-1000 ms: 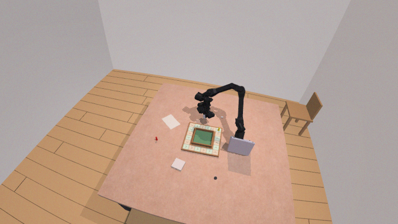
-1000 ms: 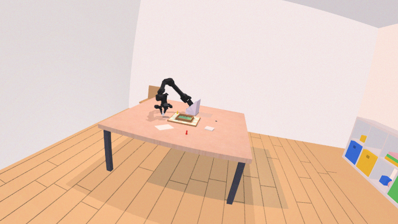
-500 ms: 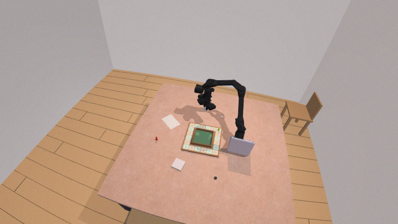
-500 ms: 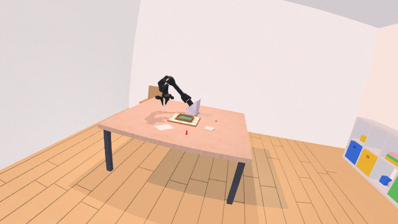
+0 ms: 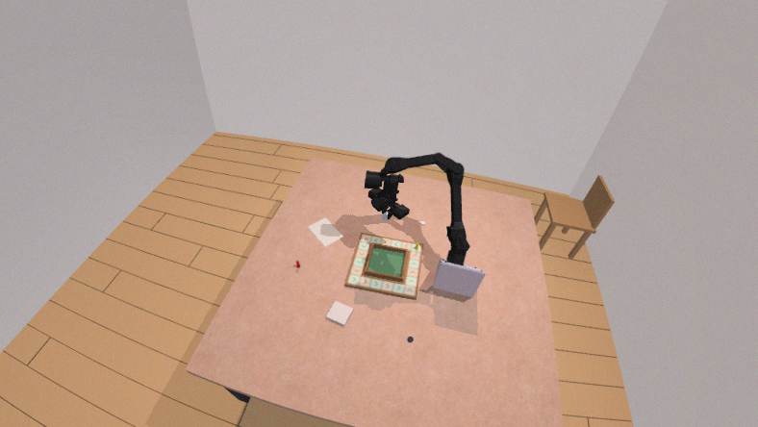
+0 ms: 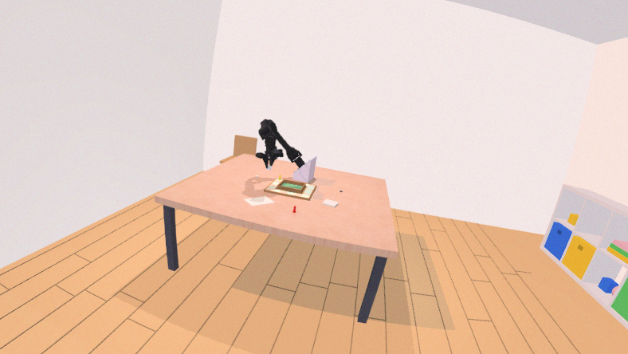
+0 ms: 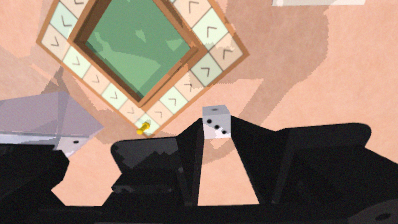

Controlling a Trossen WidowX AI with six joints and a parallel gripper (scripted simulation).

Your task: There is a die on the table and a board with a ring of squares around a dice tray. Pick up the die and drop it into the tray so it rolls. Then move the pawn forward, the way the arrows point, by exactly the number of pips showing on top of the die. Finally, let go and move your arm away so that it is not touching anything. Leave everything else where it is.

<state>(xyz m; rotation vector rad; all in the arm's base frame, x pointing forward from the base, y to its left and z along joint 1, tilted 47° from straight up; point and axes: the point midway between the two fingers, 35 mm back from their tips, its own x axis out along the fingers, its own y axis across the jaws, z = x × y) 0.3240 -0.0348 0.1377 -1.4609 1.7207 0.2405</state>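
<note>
Now: gripper tip 160 mm past the yellow pawn, 30 mm to the right of it and 90 mm above it. From my gripper tip the other things lie so: small white bit 150 mm behind, 150 mm to the right, 120 mm below; then green dice tray 60 mm behind, 150 mm to the left, 120 mm below; then white die right at my gripper tip.
</note>
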